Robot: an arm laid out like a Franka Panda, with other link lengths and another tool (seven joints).
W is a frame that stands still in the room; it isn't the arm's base.
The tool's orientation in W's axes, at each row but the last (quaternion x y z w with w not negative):
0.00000 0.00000 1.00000 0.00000
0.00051 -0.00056 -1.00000 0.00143
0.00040 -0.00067 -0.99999 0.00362
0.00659 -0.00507 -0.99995 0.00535
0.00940 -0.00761 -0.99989 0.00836
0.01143 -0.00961 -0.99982 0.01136
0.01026 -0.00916 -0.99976 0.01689
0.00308 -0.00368 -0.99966 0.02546
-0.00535 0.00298 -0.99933 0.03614
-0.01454 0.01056 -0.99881 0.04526
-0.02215 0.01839 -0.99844 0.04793
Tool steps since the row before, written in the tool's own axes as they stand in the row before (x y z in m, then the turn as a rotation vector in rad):
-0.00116 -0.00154 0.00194 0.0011 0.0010 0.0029
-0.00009 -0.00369 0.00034 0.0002 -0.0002 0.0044
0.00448 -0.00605 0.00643 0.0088 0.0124 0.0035
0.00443 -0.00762 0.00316 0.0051 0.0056 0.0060
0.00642 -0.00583 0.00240 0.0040 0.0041 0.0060
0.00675 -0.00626 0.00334 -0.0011 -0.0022 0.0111
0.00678 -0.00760 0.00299 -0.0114 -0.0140 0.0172
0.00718 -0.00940 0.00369 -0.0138 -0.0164 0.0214
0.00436 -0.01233 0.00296 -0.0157 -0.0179 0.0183
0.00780 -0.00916 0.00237 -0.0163 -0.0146 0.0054
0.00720 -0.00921 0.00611 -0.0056 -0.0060 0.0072
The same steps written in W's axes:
0.00116 0.00154 0.00194 -0.0011 -0.0010 0.0029
0.00008 0.00369 0.00034 -0.0002 0.0002 0.0044
-0.00453 0.00603 0.00642 -0.0087 -0.0125 0.0035
-0.00455 0.00760 0.00302 -0.0051 -0.0056 0.0060
-0.00656 0.00576 0.00219 -0.0040 -0.0041 0.0060
-0.00696 0.00617 0.00306 0.0008 0.0024 0.0111
-0.00709 0.00742 0.00271 0.0106 0.0147 0.0172
-0.00767 0.00905 0.00358 0.0128 0.0172 0.0214
-0.00521 0.01197 0.00308 0.0146 0.0189 0.0182
-0.00852 0.00837 0.00279 0.0151 0.0159 0.0053
-0.00775 0.00826 0.00676 0.0053 0.0063 0.0072

